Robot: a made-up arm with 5 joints.
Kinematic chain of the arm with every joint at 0, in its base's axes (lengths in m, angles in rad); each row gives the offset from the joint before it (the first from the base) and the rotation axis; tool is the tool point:
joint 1: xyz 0 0 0.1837 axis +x
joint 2: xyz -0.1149 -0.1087 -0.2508 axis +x
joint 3: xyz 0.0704 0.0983 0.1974 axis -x
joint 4: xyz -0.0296 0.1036 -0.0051 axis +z
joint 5: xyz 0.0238 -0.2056 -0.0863 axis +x
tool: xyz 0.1 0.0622 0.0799
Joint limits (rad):
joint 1: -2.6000..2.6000
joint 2: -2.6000..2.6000
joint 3: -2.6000..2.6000
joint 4: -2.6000..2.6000
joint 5: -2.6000..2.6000
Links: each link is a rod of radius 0.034 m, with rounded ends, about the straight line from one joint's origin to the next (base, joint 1, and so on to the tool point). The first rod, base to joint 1, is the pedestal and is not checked.
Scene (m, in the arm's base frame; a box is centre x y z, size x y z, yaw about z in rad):
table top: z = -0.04
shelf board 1: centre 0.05 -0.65 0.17 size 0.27 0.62 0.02 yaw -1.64
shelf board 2: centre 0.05 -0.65 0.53 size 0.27 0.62 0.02 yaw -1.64
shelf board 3: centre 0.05 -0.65 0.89 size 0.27 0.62 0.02 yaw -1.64
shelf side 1: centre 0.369 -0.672 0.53 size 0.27 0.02 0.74 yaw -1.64
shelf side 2: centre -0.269 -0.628 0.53 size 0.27 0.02 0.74 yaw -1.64
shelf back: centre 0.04 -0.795 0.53 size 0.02 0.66 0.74 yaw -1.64
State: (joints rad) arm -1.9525 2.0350 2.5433 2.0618 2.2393
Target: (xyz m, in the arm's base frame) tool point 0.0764 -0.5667 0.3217
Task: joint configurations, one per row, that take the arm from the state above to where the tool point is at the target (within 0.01 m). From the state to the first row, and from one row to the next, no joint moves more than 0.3 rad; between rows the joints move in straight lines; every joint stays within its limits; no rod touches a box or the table.
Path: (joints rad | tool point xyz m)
1: -1.7795 1.9560 2.5716 2.1650 2.4196 | 0.1094 -0.5123 0.3785
2: -1.6064 1.8771 2.6000 2.2682 2.6000 | 0.0764 -0.5667 0.3217

